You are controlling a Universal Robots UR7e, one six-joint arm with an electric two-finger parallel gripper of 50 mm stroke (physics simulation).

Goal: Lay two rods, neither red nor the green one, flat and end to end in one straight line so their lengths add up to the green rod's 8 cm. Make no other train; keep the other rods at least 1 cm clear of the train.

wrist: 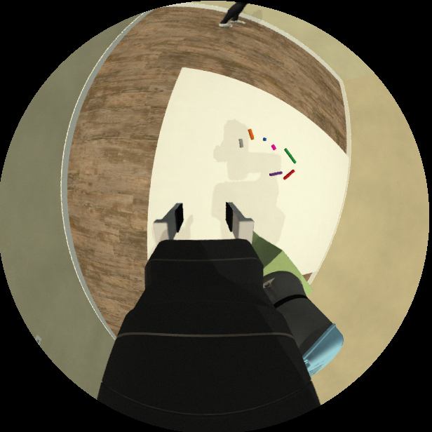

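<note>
The green rod point(290, 155) lies flat and slanted at the right of the group. The red rod point(289, 174) lies below it, close to the right end of the purple rod point(276, 174). A small magenta rod point(273, 147) and a tiny blue rod point(264, 139) lie up and left of the green rod. The orange rod point(251, 134) lies farther left, with the grey rod point(241, 143) beside it, a small gap between them. All rods lie apart. My gripper point(204, 211) is open and empty, high above the table, nearer the bottom of the view than the rods.
The rods lie on a cream mat point(195, 105) on a brown wooden table point(110, 150). The arm's shadow falls across the mat, partly over the grey rod's area. A green block-like shape point(287, 265) and the arm's own links are at the lower right. A person's legs point(233, 15) show beyond the far edge.
</note>
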